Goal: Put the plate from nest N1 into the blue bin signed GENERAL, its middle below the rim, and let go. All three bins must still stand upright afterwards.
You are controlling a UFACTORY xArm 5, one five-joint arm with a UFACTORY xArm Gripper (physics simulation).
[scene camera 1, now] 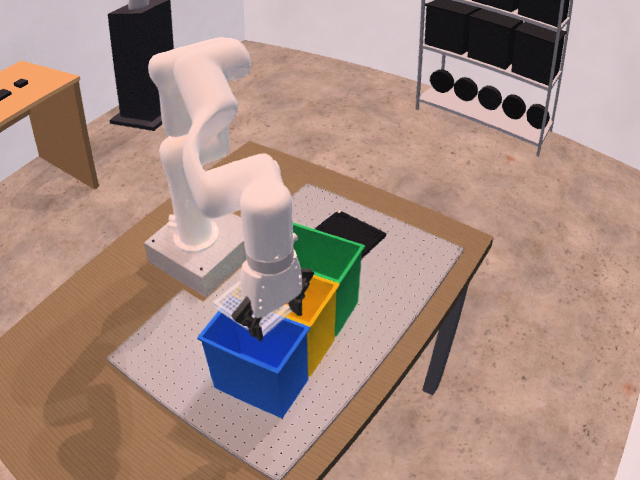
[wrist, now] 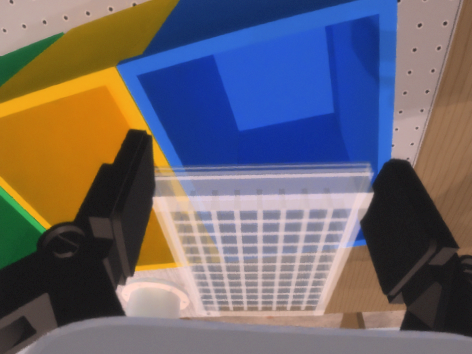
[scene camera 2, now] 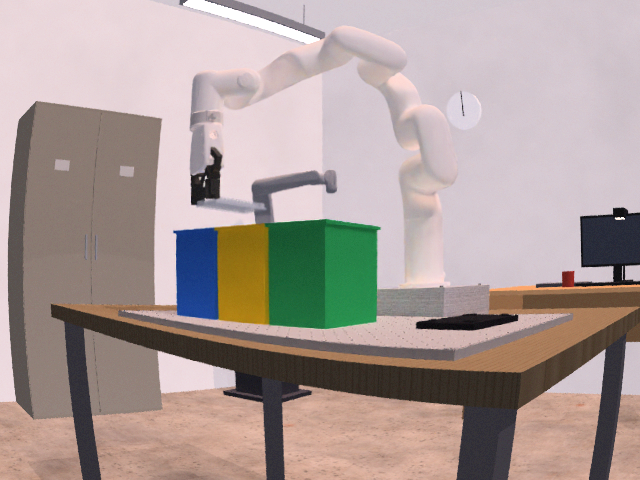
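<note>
My gripper is shut on a clear plate with a grid of wells, one finger on each side edge. The plate is roughly level, above the bin rims, and reaches back towards the arm's base. In the wrist view its held end overlaps the blue bin and the wall shared with the yellow bin. The blue bin stands upright, its visible inside empty. Its GENERAL sign is not readable in these views.
The yellow bin and green bin stand upright in a row beside the blue one. A flat black holder lies beyond the green bin on the perforated board.
</note>
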